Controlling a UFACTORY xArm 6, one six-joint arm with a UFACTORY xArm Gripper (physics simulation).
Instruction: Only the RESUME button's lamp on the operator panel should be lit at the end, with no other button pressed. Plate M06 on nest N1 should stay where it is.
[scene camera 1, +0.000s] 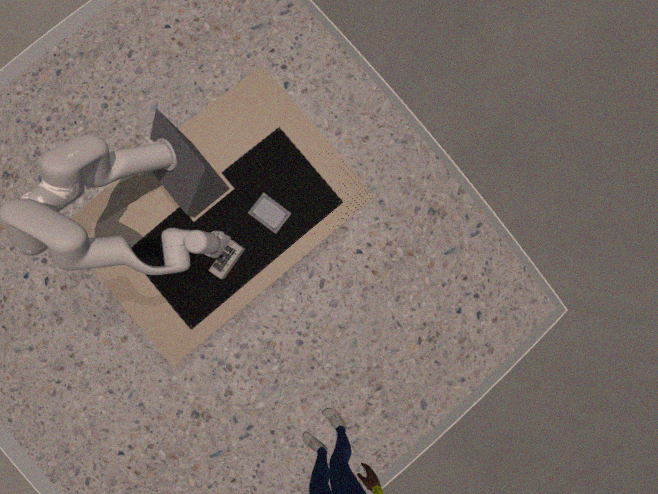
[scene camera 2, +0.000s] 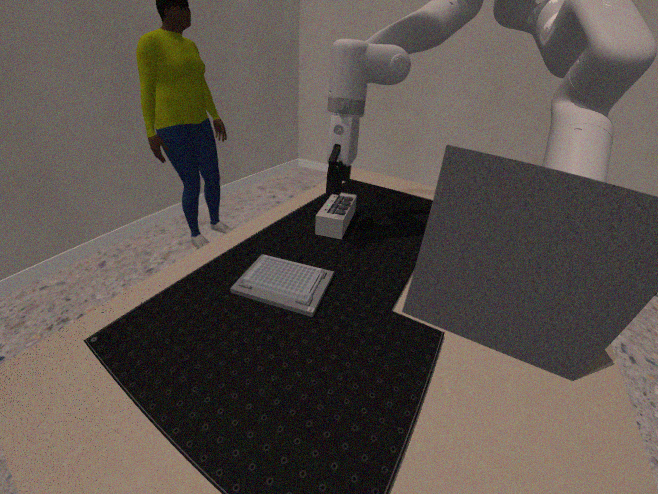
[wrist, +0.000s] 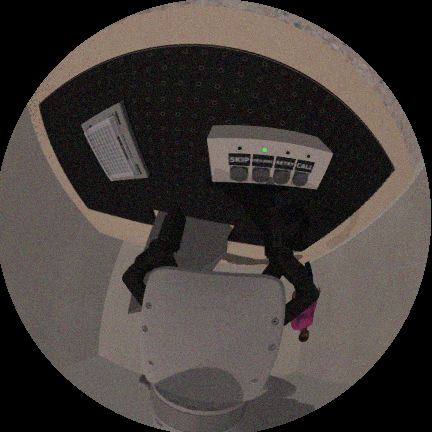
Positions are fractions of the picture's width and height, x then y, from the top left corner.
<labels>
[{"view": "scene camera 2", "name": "my gripper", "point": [0.51, 0.38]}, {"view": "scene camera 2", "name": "plate M06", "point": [0.45, 0.57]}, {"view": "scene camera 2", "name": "operator panel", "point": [0.50, 0.45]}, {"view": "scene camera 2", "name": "nest N1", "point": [0.43, 0.61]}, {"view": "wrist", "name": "plate M06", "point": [0.24, 0.32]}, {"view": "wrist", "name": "operator panel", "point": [0.58, 0.34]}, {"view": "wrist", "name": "nest N1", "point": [0.29, 0.30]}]
</labels>
